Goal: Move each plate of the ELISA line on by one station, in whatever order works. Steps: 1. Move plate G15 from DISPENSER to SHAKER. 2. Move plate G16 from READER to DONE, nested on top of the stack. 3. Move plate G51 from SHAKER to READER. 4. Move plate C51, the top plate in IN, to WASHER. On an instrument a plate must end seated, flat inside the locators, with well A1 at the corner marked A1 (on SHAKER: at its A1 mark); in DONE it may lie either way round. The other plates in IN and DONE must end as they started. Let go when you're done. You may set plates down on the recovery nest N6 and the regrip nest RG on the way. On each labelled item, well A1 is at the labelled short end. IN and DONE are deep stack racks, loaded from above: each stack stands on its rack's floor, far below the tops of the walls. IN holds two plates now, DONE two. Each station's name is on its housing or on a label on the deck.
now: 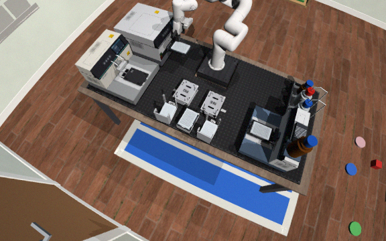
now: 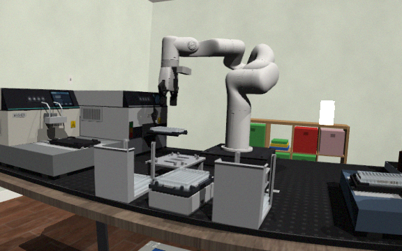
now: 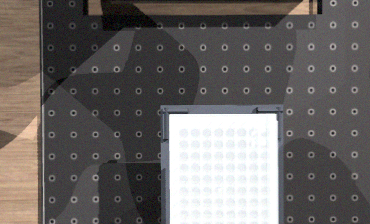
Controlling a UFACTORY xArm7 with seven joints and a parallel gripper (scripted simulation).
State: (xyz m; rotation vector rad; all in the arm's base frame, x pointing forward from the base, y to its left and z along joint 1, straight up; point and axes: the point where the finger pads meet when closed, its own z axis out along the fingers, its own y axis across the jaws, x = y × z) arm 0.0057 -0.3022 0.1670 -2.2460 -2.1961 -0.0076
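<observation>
Now: hand 12 cm above the reader's dark tray. From my hand the other things lie so: washer: 36 cm ahead, 43 cm to the right, 12 cm below; washer nest: 37 cm ahead, 19 cm to the right, 14 cm below; DONE label: 42 cm ahead, 13 cm to the left, 22 cm below.
</observation>
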